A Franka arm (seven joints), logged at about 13 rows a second.
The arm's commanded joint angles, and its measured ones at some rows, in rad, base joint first. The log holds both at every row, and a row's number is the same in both.
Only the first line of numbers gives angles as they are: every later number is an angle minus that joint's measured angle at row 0.
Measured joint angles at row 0: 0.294 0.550 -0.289 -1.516 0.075 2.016 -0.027
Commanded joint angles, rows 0 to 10: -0.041 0.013 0.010 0.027 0.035 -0.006 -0.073; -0.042 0.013 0.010 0.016 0.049 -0.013 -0.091; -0.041 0.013 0.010 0.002 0.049 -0.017 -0.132; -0.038 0.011 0.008 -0.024 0.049 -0.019 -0.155; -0.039 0.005 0.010 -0.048 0.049 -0.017 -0.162; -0.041 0.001 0.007 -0.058 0.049 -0.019 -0.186; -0.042 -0.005 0.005 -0.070 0.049 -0.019 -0.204; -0.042 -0.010 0.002 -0.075 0.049 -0.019 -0.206; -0.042 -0.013 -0.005 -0.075 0.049 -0.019 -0.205; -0.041 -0.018 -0.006 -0.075 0.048 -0.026 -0.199; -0.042 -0.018 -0.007 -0.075 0.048 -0.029 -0.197
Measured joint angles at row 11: -0.037 0.011 -0.005 -0.057 0.032 -0.013 -0.175
